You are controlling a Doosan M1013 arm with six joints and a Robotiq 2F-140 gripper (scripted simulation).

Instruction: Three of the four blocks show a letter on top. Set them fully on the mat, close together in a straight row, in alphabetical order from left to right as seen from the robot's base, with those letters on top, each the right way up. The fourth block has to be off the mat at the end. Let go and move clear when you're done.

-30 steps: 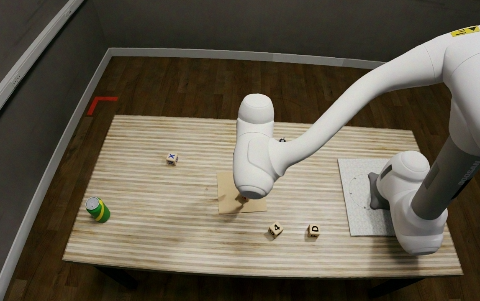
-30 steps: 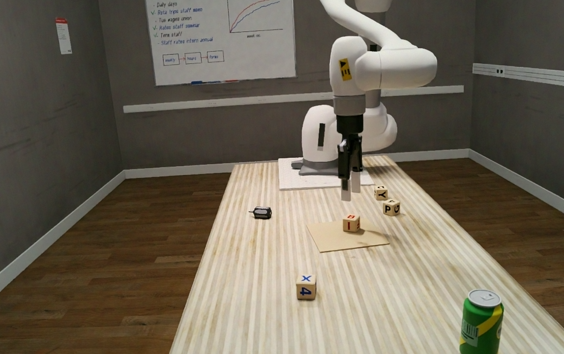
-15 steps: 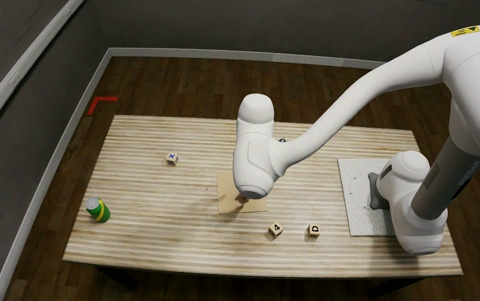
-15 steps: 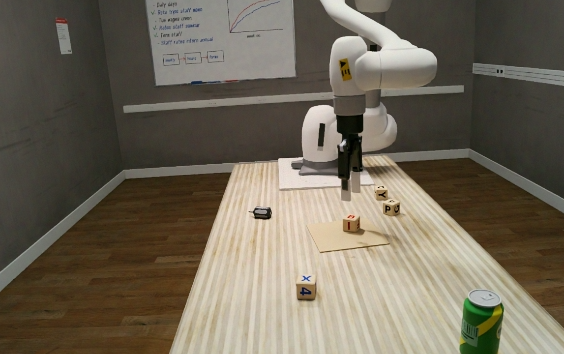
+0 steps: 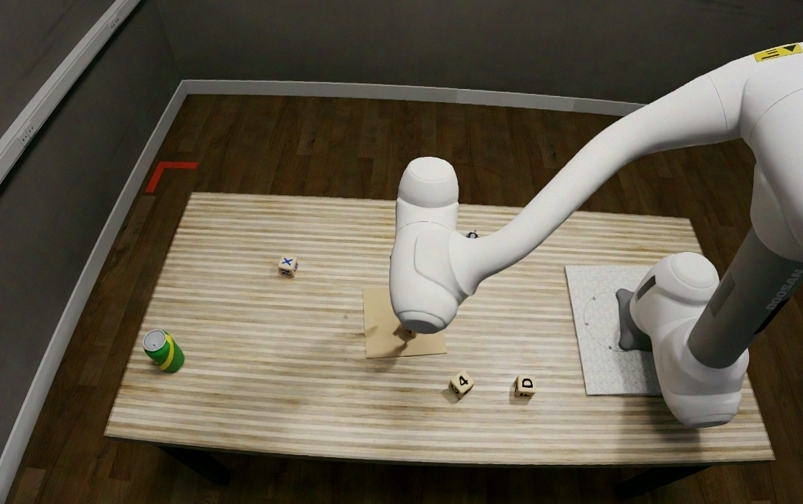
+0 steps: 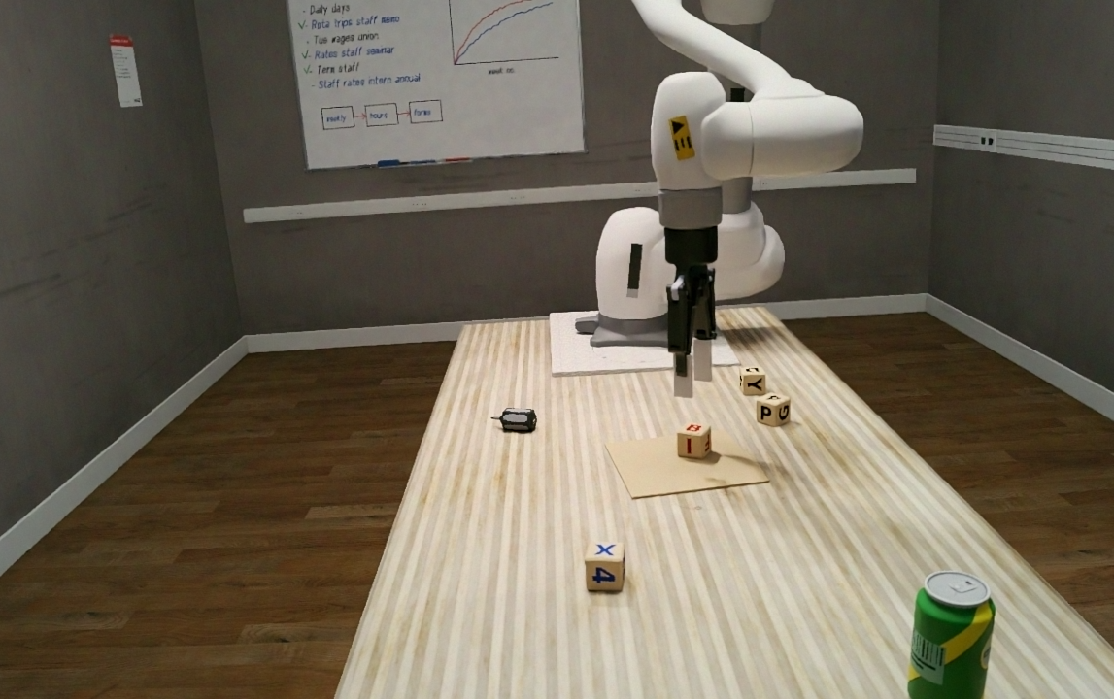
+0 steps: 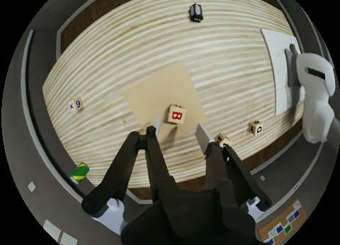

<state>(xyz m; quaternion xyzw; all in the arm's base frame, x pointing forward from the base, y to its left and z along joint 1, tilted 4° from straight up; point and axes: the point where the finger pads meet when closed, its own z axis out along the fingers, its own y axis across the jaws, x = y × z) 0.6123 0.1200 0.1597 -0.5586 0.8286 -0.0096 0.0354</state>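
Now: the tan mat 3 cm ahead of my hand, 2 cm to the right of it and 14 cm below it. From my hand the other things lie so: black object 12 cm behind, 30 cm to the right, 12 cm below.
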